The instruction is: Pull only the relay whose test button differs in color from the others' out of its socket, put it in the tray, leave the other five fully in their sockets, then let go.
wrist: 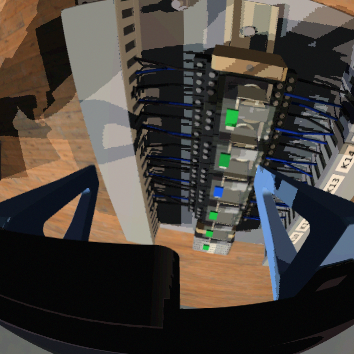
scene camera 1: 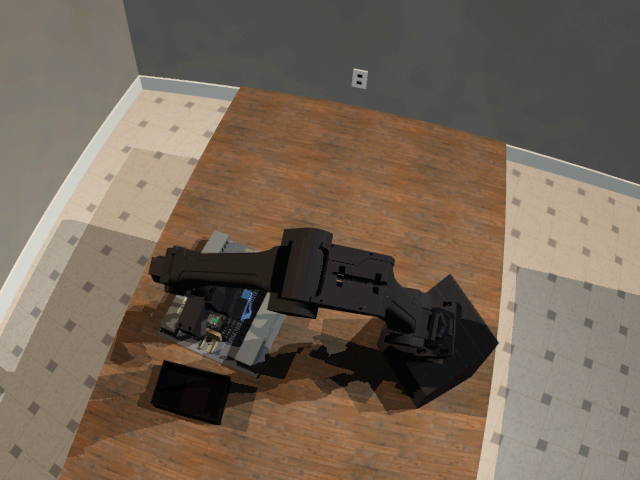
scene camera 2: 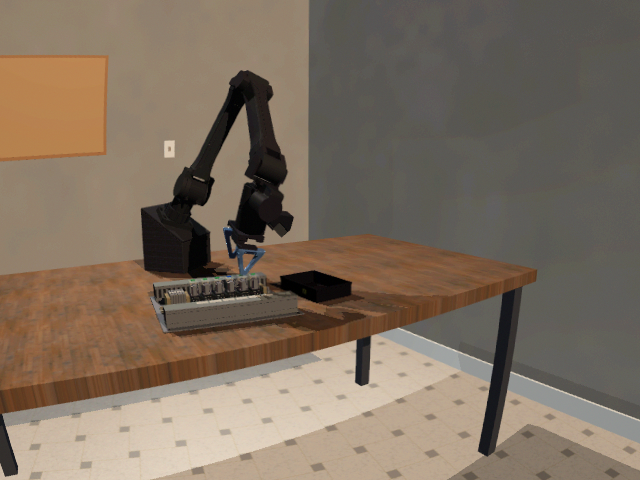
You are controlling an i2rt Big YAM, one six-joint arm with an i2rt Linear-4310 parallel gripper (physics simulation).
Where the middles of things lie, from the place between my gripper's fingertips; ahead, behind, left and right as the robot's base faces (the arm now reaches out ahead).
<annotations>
The tan end block point(wrist: 227, 58) lies 6 cm below my hand, 5 cm to the left of it and 4 cm ahead of it.
</annotations>
